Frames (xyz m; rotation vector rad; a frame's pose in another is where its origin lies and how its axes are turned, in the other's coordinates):
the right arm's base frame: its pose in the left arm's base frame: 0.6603 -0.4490 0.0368 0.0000 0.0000 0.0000
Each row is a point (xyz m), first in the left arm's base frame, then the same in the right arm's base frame.
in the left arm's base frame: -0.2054 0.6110 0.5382
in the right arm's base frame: -0.8657 1.0600 0.5014
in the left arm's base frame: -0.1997 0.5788 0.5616
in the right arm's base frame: -0.8600 1.0278 0.5248
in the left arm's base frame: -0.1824 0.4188 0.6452
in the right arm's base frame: -0.8427 0.8678 0.6084
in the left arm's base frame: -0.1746 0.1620 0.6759
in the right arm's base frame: -0.8349 0.6110 0.6391
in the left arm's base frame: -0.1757 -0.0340 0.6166
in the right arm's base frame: -0.8360 0.4150 0.5798
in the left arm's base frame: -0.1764 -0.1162 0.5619
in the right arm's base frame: -0.8367 0.3328 0.5251
